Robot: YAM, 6 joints.
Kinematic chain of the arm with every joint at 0, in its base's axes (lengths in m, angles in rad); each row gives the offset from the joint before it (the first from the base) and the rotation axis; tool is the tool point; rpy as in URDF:
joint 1: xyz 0 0 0.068 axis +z
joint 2: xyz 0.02 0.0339 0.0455 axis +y
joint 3: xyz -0.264 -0.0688 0 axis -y
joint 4: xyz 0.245 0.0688 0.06 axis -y
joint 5: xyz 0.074 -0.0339 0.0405 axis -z
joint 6: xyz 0.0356 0 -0.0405 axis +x
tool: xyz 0 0 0 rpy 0 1.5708 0
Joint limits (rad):
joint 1: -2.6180..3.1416
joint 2: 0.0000..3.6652
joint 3: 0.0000..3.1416
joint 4: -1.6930..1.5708
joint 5: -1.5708..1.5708
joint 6: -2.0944..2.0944
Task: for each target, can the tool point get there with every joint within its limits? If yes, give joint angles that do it. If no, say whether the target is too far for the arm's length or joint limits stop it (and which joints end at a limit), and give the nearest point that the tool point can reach.
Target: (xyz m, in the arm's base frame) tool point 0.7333 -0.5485 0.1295
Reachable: no: too far | nearest point 0.5171 -0.3868 0.1247 | short by 0.270 m
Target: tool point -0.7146 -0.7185 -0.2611
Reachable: no: too far | nearest point -0.4270 -0.4294 -0.1073 | short by 0.436 m
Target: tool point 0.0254 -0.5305 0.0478
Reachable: yes | joints -1.5642 2.6637 1.6150 1.0031 -0.6610 0.4267
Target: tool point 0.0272 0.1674 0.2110
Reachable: yes | joints 1.3706 0.6877 0.2973 0.0892 -0.1883 -0.9266
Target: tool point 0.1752 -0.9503 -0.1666
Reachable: no: too far | nearest point 0.1124 -0.6098 -0.0641 | short by 0.361 m
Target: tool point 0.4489 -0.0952 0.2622
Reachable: yes | joints -0.1506 2.0803 1.8289 -0.6924 0.8524 0.8873
